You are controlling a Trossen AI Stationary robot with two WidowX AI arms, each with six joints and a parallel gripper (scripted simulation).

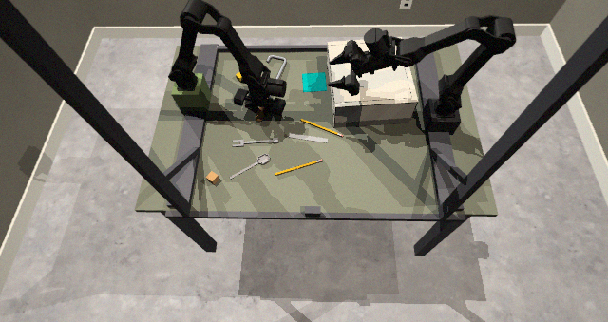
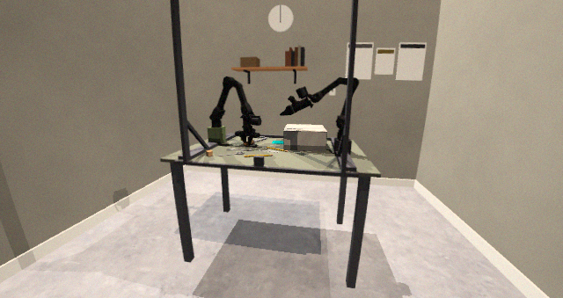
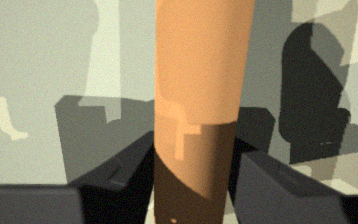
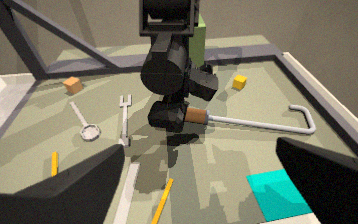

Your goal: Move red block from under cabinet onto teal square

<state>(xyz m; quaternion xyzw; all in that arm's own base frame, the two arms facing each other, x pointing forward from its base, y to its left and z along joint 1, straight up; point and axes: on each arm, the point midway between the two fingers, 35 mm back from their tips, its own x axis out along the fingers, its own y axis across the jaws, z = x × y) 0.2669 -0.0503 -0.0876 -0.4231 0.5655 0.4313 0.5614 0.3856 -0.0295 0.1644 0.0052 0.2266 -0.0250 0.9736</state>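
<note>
My left gripper is now 180 mm to the left of the teal square, 180 mm short of it and 40 mm above it. Also, from my left hand: yellow cube 170 mm ahead, 120 mm to the left, 20 mm below; fork 120 mm behind, 30 mm below; grey bar 190 mm to the right, 90 mm behind, 40 mm below.
</note>
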